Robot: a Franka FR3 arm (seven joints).
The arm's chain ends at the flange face. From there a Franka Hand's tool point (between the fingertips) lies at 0.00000 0.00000 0.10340 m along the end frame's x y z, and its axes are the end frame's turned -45 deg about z.
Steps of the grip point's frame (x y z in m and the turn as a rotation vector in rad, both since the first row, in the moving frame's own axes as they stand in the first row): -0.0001, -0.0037, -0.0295, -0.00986, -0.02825, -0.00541; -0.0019, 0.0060, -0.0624, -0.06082, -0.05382, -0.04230; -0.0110, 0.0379, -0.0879, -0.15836, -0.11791, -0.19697; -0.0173, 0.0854, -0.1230, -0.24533, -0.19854, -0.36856; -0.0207, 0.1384, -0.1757, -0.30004, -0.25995, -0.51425; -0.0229, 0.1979, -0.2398, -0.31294, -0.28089, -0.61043; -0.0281, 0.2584, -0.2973, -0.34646, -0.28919, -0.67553; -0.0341, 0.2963, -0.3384, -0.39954, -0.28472, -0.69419; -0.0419, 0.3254, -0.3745, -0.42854, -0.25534, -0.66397; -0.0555, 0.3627, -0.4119, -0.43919, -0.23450, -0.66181
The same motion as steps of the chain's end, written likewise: -0.0014, -0.0053, -0.0295, -0.02695, -0.01300, -0.00541; 0.0022, -0.0028, -0.0621, -0.08106, 0.00495, -0.04230; 0.0141, 0.0149, -0.0859, -0.19535, 0.02860, -0.19697; 0.0390, 0.0420, -0.1180, -0.31386, 0.03309, -0.36856; 0.0703, 0.0751, -0.1678, -0.39597, 0.02835, -0.51425; 0.1090, 0.1173, -0.2311, -0.41990, 0.02266, -0.61043; 0.1443, 0.1624, -0.2873, -0.44947, 0.04050, -0.67553; 0.1616, 0.1922, -0.3267, -0.48384, 0.08119, -0.69419; 0.1735, 0.2192, -0.3624, -0.48358, 0.12247, -0.66397; 0.1885, 0.2566, -0.3998, -0.47637, 0.14474, -0.66181
